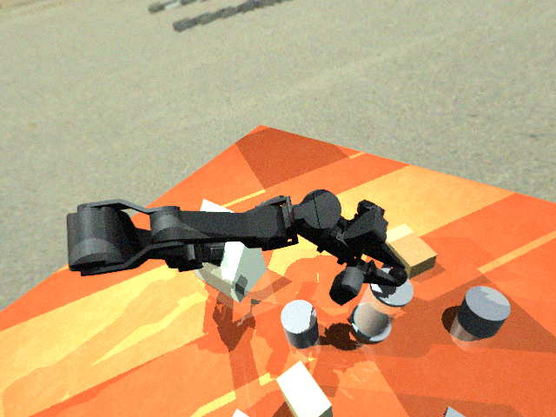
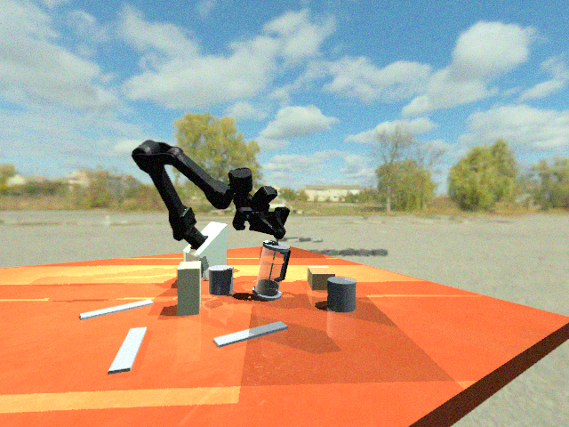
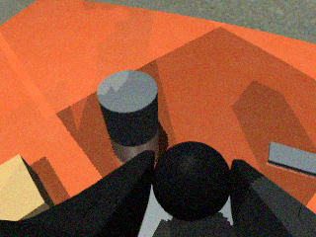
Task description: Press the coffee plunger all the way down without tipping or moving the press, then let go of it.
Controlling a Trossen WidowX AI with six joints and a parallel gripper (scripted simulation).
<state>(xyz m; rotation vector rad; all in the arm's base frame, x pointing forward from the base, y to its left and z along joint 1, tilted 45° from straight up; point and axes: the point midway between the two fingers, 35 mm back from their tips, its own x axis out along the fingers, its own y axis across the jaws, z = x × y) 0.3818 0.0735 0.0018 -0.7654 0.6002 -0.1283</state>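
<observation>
The coffee press is 3 cm behind my gripper tip, 1 cm to the left of it and 9 cm below it. From my gripper tip the other things lie so: pale block (8 cm behind, 22 cm to the right, 13 cm below).
</observation>
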